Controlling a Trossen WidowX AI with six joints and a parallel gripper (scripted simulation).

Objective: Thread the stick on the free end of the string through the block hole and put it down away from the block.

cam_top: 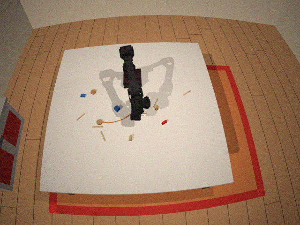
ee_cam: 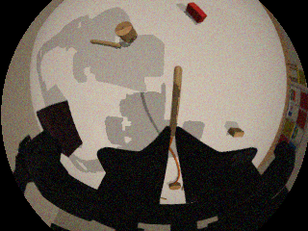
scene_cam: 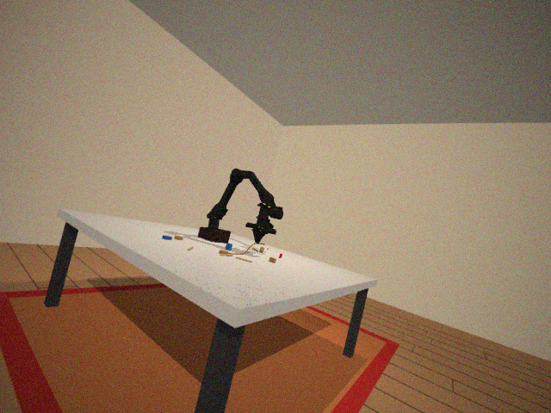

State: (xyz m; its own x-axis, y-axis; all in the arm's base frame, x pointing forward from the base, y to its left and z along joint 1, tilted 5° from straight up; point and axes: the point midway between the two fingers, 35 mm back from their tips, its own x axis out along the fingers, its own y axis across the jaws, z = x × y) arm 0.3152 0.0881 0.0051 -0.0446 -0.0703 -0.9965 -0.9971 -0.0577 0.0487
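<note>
Now: gripper tip 160 mm short of the wooden block, 50 mm above it and 20 mm to the left of it. Round my gripper tip: thin stick 20 mm to the left; then red piece 190 mm to the left, 50 mm below, 30 mm ahead; then blue cube 150 mm to the right, 50 mm behind, 40 mm below.
</note>
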